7 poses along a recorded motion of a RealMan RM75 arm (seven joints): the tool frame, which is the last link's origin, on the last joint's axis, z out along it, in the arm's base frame.
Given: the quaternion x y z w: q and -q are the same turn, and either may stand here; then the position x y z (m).
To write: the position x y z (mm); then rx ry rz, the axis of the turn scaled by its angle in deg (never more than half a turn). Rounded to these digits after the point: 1 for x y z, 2 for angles.
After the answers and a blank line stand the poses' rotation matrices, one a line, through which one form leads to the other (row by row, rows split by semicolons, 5 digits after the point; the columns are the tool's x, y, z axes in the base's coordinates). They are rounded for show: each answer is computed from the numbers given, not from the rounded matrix.
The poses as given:
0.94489 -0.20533 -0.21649 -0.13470 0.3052 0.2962 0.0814
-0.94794 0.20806 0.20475 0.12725 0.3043 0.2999 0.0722
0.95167 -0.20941 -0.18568 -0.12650 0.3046 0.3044 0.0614
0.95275 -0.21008 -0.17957 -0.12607 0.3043 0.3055 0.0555
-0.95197 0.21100 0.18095 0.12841 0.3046 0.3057 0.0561
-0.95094 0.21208 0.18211 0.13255 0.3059 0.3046 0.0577
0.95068 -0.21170 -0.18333 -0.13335 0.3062 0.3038 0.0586
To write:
305.2 296.2 81.4 -156.88 34.09 35.94
304.3 299.9 72.2 -158.05 34.69 34.14
304.6 304.4 61.4 -158.74 34.93 30.97
304.3 305.5 55.5 -158.96 35.05 29.96
304.6 305.7 56.1 -158.62 35.16 30.15
305.9 304.6 57.7 -158.08 35.25 30.27
306.2 303.8 58.6 -157.96 35.18 30.46

0.82194 -0.44636 -0.35381; -0.32971 -0.87939 0.34346; -0.46444 -0.16565 -0.86997
0.82958 -0.44657 -0.33523; -0.34235 -0.88104 0.32645; -0.44114 -0.15605 -0.88377
0.84334 -0.44555 -0.30043; -0.35160 -0.88029 0.31854; -0.40639 -0.16300 -0.89904
0.84724 -0.44558 -0.28920; -0.35503 -0.87995 0.31567; -0.39514 -0.16478 -0.90372
0.84547 -0.44820 -0.29033; -0.35526 -0.87798 0.32085; -0.39871 -0.16812 -0.90154
0.84372 -0.45163 -0.29013; -0.35507 -0.87490 0.32934; -0.40257 -0.17485 -0.89853
0.84315 -0.45141 -0.29212; -0.35362 -0.87480 0.33117; -0.40504 -0.17592 -0.89722

